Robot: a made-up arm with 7 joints.
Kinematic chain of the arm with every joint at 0, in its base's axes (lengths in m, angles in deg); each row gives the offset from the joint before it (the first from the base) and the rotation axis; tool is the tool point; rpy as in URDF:
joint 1: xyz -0.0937 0.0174 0.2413 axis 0.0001 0.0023 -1
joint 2: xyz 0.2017 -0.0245 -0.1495 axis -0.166 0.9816 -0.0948
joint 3: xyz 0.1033 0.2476 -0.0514 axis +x
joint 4: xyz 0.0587 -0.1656 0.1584 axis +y
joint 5: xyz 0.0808 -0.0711 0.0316 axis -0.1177 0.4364 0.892
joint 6: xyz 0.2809 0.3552 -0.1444 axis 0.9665 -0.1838 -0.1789
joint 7: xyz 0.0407 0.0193 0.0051 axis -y
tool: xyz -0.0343 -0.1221 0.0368 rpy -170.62 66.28 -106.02
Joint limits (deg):
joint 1: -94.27..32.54
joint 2: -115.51..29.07
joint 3: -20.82..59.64
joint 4: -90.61..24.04
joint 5: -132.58..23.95
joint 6: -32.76..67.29
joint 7: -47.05..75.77
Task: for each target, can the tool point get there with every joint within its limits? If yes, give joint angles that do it. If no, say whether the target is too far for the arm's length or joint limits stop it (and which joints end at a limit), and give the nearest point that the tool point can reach.
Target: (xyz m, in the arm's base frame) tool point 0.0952 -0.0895 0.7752
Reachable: yes | joints 14.61 -28.83 -12.04 -56.10 -67.48 -10.15 57.28
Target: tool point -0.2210 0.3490 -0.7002
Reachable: no: joint limits stop it (at a limit: joint 1, joint 2, joint 3, joint 4, joint 6, joint 7) | nearest point -0.0905 0.5850 -0.5646 | short by 0.302 m
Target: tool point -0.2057 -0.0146 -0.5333
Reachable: no: joint limits stop it (at a limit: joint 1, joint 3, joint 4, joint 5, joint 6, joint 7) | nearest point -0.2267 -0.2340 -0.3681 | short by 0.275 m
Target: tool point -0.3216 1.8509 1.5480
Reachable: no: too far | nearest point -0.1945 0.8289 0.6374 | short by 1.375 m
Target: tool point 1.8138 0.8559 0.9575
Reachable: no: too far | nearest point 0.7755 0.3998 0.4348 | short by 1.249 m
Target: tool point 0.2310 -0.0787 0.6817
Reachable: yes | joints -37.96 -36.74 -3.70 -48.72 -89.52 30.49 21.44
